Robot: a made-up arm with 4 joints.
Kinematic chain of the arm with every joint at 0, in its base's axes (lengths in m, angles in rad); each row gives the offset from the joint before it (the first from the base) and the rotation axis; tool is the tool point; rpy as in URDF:
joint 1: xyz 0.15 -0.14 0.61 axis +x
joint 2: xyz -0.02 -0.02 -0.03 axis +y
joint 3: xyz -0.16 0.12 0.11 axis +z
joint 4: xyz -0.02 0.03 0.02 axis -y
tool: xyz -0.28 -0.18 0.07 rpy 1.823 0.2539 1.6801
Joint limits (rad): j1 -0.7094..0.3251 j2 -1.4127..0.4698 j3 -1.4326..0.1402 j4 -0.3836..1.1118
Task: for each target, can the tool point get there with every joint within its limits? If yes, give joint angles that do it. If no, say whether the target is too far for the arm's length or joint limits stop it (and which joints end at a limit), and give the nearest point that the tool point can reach.
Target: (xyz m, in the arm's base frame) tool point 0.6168 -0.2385 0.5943
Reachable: no: joint limits stop it (at a limit: joint 1, joint 2, joint 3, joint 4) | nearest point 0.1648 -0.4487 0.3693 | short by 0.547 m
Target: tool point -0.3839 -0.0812 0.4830
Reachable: yes | joints -0.5855 -0.3124 -0.5088 0.2911
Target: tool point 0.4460 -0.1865 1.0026
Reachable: no: joint limits stop it (at a limit: joint 2, joint 3, joint 4) | nearest point -0.0821 -0.1897 1.0293 | short by 0.529 m
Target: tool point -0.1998 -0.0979 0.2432
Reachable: yes | joints 0.1615 -0.8968 -0.1074 0.5395
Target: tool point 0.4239 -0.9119 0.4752
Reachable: no: too far | nearest point 0.1648 -0.4487 0.3693 | short by 0.541 m
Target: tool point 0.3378 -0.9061 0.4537
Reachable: no: too far | nearest point 0.1418 -0.4624 0.3579 | short by 0.494 m
